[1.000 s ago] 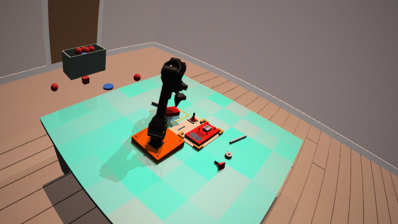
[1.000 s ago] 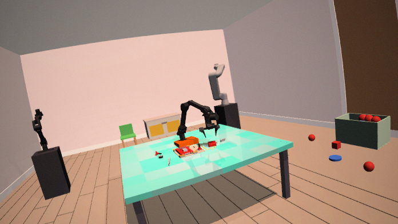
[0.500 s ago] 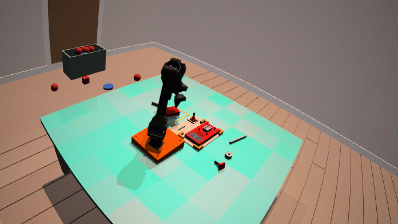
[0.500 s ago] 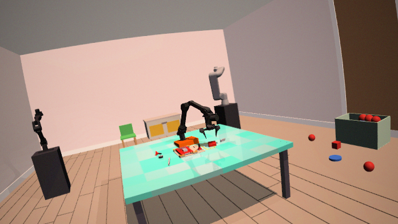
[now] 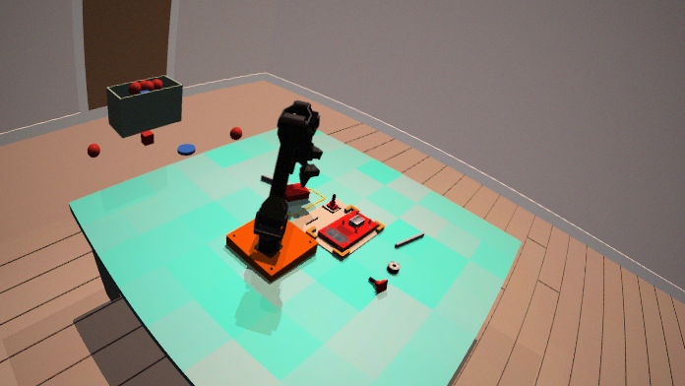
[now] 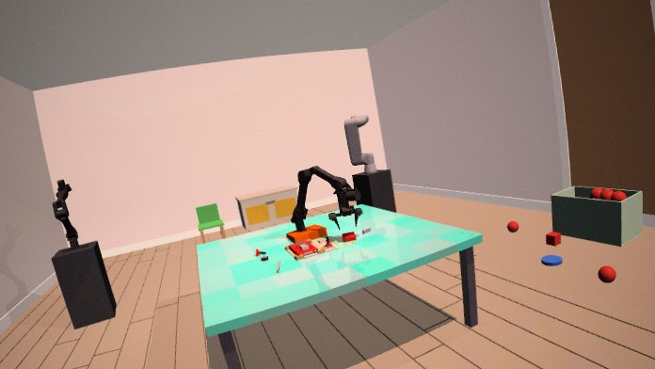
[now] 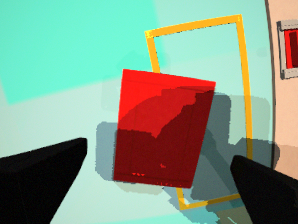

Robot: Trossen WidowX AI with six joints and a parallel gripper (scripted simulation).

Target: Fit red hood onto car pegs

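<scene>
Now: the red hood 5 cm below my gripper tip. The rest, counted from my gripper tip: dark rod: 46 cm to the right, 5 cm below, 5 cm ahead; wheel: 46 cm to the right, 13 cm behind, 5 cm below; grey engine block: 27 cm to the right, 4 cm below, 2 cm behind.
</scene>
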